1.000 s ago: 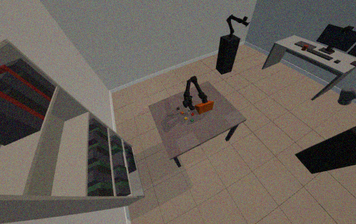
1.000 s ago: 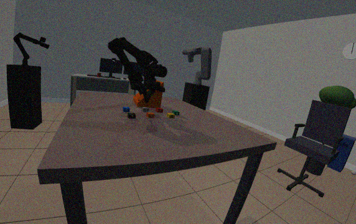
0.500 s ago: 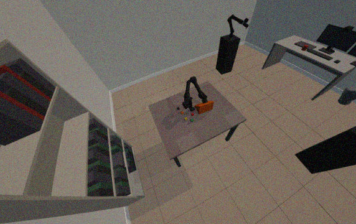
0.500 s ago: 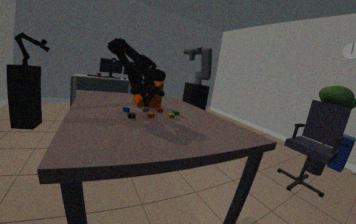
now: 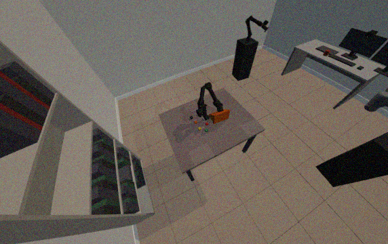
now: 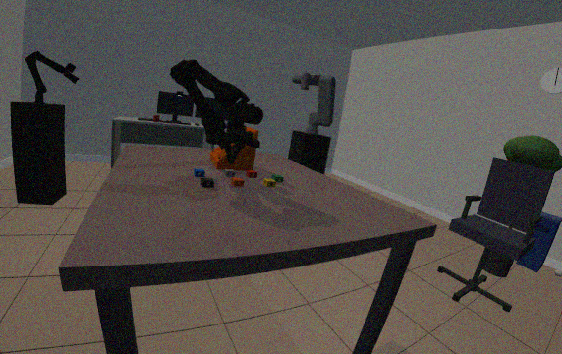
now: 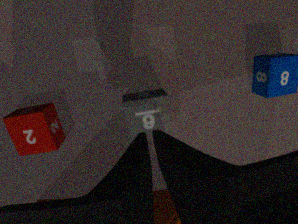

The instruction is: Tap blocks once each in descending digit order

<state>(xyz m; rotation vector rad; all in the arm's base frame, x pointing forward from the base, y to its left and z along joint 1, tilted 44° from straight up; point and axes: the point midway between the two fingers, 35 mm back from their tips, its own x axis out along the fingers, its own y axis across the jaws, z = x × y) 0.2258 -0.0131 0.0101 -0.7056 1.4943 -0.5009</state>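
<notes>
Right now the grey block is 3 cm below my gripper tip. The rest, counted from my gripper tip: red block: 9 cm to the left, 3 cm below; orange block: 12 cm ahead, 3 cm below; blue block: 11 cm to the right, 3 cm below, 3 cm ahead.
</notes>
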